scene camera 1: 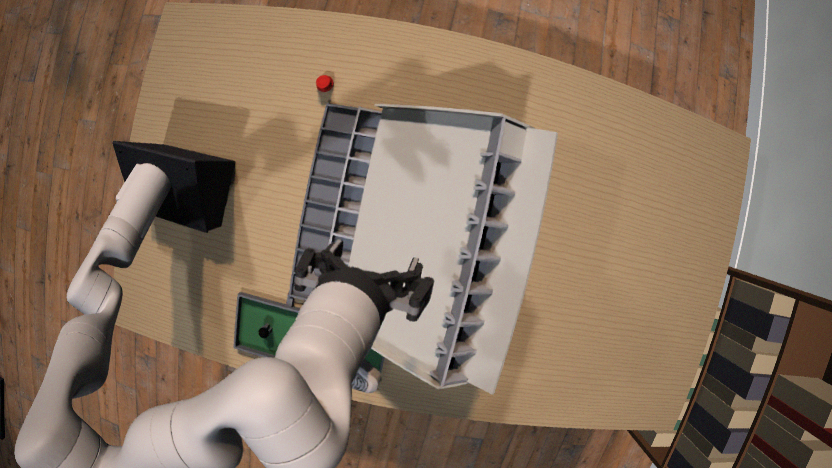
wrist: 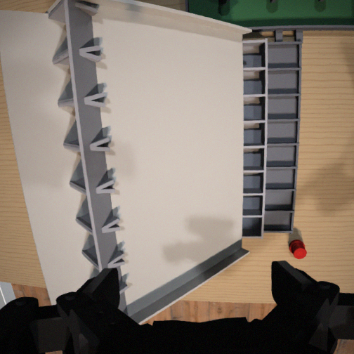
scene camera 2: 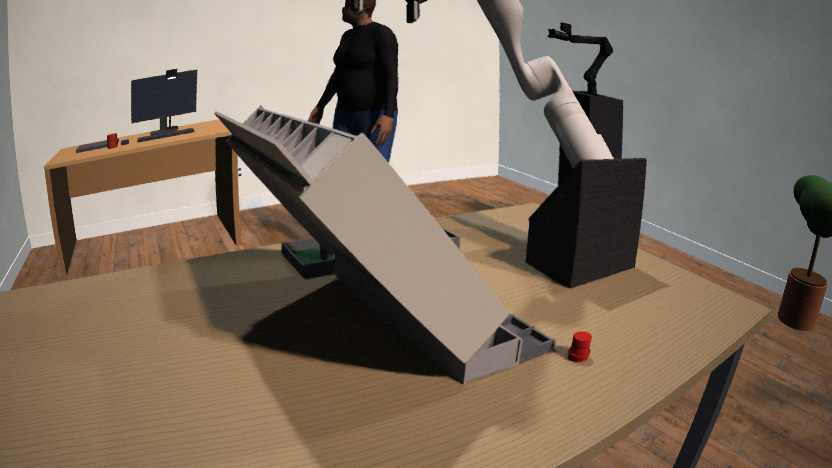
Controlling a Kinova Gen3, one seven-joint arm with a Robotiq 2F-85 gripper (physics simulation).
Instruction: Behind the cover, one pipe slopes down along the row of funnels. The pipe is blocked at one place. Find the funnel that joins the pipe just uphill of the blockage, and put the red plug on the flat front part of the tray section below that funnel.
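Frame: origin at the arm's base, x ahead, y left, z up, level; centimetres.
Where they show: gripper, fingertip midpoint: (scene camera 1: 376, 256) (scene camera 2: 385, 17); arm's base, link origin: (scene camera 1: 154, 178) (scene camera 2: 599, 179).
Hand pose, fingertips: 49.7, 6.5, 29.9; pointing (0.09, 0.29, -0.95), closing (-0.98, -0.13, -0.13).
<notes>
Things, the pixels of their top centre, and the offset from my fingertips, as dx, dy, dz. "spot": a spot on its surface instead.
- red plug, top centre: (scene camera 2: 582, 335) (scene camera 1: 322, 81) -23.5, +23.1, -45.5
- green-floored tray, surface spot: (scene camera 1: 247, 317) spot: -24.4, -33.3, -49.2
The red plug (scene camera 1: 324, 83) (scene camera 2: 579, 347) (wrist: 298, 249) stands upright on the table, just off one end of the grey tray (scene camera 1: 328, 143) (wrist: 282, 132). The tray has a row of flat front sections beside a row of deeper ones. A pale sloping cover (scene camera 1: 424, 192) (wrist: 170, 125) rises from it to a row of funnels (scene camera 1: 487, 237) (wrist: 73, 136) along the top. The pipe and its blockage are hidden behind the cover. My gripper (scene camera 1: 374, 256) (wrist: 194, 282) is open and empty, high above the cover, with its fingers well apart. It is not near the plug.
A green-floored tray (scene camera 1: 247, 317) (wrist: 275, 15) with dark pegs lies at the end of the grey tray away from the plug. The black arm pedestal (scene camera 1: 174, 180) (scene camera 2: 605, 221) stands on the table facing the grey tray. A person (scene camera 2: 366, 69) stands beyond the table.
</notes>
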